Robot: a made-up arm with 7 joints. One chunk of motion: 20 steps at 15 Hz.
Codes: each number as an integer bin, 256 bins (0 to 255) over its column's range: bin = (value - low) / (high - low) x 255, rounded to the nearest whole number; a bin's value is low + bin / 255 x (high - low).
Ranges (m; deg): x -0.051..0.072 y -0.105..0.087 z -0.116..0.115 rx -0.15..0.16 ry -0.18..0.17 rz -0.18..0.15
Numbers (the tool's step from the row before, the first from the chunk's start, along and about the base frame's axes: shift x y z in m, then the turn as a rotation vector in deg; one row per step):
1: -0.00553 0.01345 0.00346 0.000 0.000 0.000
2: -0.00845 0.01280 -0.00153 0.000 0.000 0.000
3: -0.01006 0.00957 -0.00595 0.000 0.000 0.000
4: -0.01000 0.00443 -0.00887 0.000 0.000 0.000
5: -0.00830 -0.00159 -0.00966 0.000 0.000 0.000
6: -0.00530 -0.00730 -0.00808 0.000 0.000 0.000
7: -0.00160 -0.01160 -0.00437 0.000 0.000 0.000
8: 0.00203 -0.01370 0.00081 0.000 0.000 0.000
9: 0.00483 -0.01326 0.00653 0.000 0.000 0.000
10: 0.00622 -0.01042 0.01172 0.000 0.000 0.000
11: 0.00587 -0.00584 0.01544 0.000 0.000 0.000
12: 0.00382 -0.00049 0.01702 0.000 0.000 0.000
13: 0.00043 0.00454 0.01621 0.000 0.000 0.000
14: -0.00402 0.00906 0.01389 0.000 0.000 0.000
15: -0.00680 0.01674 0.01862 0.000 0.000 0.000
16: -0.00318 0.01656 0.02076 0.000 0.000 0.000
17: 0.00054 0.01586 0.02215 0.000 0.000 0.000
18: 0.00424 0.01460 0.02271 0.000 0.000 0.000
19: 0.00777 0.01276 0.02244 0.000 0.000 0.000
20: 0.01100 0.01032 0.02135 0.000 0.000 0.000
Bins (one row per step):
1: 94 157 132 123 131 139
2: 88 156 126 123 131 139
3: 85 152 121 123 131 139
4: 85 145 118 123 131 139
5: 89 137 117 123 131 139
6: 95 130 119 123 131 139
7: 102 124 123 123 131 139
8: 110 121 129 123 131 139
9: 116 122 135 123 131 139
10: 119 126 141 123 131 139
11: 118 132 145 123 131 139
12: 114 139 147 123 131 139
13: 107 145 146 123 131 139
14: 97 151 143 123 131 139
15: 92 162 149 123 131 139
16: 99 161 151 123 131 139
17: 107 161 153 123 131 139
18: 115 159 153 123 131 139
19: 122 156 153 123 131 139
20: 129 153 152 123 131 139

